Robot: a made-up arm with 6 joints.
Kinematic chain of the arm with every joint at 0, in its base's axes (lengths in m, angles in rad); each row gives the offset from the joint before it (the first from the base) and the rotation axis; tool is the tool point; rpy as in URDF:
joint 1: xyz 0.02 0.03 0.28 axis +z
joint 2: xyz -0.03 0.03 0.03 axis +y
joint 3: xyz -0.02 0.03 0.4 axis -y
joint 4: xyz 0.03 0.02 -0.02 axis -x
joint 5: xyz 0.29 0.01 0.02 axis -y
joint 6: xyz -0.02 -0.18 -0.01 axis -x
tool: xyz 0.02 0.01 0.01 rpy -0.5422 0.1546 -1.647
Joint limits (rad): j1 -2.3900..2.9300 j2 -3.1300..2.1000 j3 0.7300..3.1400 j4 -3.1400..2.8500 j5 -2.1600..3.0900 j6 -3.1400..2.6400
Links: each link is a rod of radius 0.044 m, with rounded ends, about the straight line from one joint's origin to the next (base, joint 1, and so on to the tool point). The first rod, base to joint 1, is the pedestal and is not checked.
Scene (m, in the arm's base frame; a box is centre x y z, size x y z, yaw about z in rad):
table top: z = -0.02
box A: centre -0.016 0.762 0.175 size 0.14 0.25 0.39 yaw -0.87
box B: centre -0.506 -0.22 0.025 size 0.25 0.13 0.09 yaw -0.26
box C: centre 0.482 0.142 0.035 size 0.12 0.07 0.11 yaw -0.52
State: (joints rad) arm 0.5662 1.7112 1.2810 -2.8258 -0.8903 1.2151
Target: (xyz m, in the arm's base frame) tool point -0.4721 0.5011 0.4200
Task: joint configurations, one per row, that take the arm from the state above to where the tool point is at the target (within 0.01 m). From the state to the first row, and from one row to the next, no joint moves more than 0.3 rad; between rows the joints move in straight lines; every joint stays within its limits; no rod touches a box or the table.
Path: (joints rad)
1: 0.8013 1.4645 1.3361 -2.7156 -0.8882 1.0448
2: 1.0364 1.2178 1.3911 -2.6055 -0.8861 0.8745
3: 1.2715 0.9711 1.4462 -2.4953 -0.8840 0.7042
4: 1.5066 0.7244 1.5012 -2.3851 -0.8819 0.5338
5: 1.6813 0.8776 1.3993 -2.5664 -0.8921 0.7747
6: 1.8561 1.0308 1.2974 -2.7477 -0.9023 1.0155
7: 2.0309 1.1840 1.1954 -2.9290 -0.9126 1.2564

